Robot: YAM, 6 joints.
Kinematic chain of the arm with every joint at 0, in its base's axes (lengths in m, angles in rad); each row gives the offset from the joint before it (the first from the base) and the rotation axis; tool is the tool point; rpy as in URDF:
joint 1: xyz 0 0 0.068 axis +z
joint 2: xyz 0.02 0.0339 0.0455 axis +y
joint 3: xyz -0.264 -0.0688 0 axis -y
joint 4: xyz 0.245 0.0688 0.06 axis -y
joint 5: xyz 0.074 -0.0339 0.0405 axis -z
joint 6: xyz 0.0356 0 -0.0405 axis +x
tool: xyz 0 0 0 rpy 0 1.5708 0
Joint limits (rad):
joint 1: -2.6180..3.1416
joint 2: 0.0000..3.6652
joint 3: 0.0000..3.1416
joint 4: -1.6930..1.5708
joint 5: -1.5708..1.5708
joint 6: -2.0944..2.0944
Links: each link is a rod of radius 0.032 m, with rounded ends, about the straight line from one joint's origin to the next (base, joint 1, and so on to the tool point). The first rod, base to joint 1, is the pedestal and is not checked.
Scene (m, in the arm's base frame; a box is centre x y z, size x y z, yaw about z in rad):
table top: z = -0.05
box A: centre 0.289 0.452 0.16 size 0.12 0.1 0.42 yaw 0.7
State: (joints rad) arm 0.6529 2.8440 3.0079 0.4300 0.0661 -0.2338
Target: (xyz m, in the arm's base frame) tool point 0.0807 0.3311 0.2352
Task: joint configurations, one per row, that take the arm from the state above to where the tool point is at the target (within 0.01 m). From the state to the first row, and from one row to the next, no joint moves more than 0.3 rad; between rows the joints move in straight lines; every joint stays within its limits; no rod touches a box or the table.
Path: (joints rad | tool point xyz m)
1: 0.6687 2.6648 2.9617 0.1665 -0.0164 -0.0747 | 0.4463 0.3534 0.4127
2: 0.6845 2.4855 2.9156 -0.0970 -0.0988 0.0843 | 0.4086 0.3380 0.4670
3: 0.7003 2.3063 2.8694 -0.3605 -0.1813 0.2434 | 0.3622 0.3136 0.5127
4: 0.7162 2.1271 2.8232 -0.6240 -0.2637 0.4025 | 0.3085 0.2808 0.5486
5: 0.7320 1.9478 2.7771 -0.8875 -0.3462 0.5615 | 0.2491 0.2400 0.5739
6: 0.7478 1.7686 2.7309 -1.1510 -0.4286 0.7206 | 0.1858 0.1925 0.5877
7: 0.8645 1.7471 2.4348 -1.0614 -0.3440 0.5297 | 0.1970 0.2494 0.5360
8: 0.9811 1.7257 2.1387 -0.9717 -0.2593 0.3388 | 0.1887 0.2984 0.4702
9: 1.0978 1.7042 1.8426 -0.8821 -0.1747 0.1480 | 0.1629 0.3320 0.3945
10: 1.2145 1.6828 1.5465 -0.7925 -0.0900 -0.0429 | 0.1246 0.3441 0.3143
11: 1.3312 1.6613 1.2504 -0.7029 -0.0054 -0.2338 | 0.0807 0.3311 0.2352

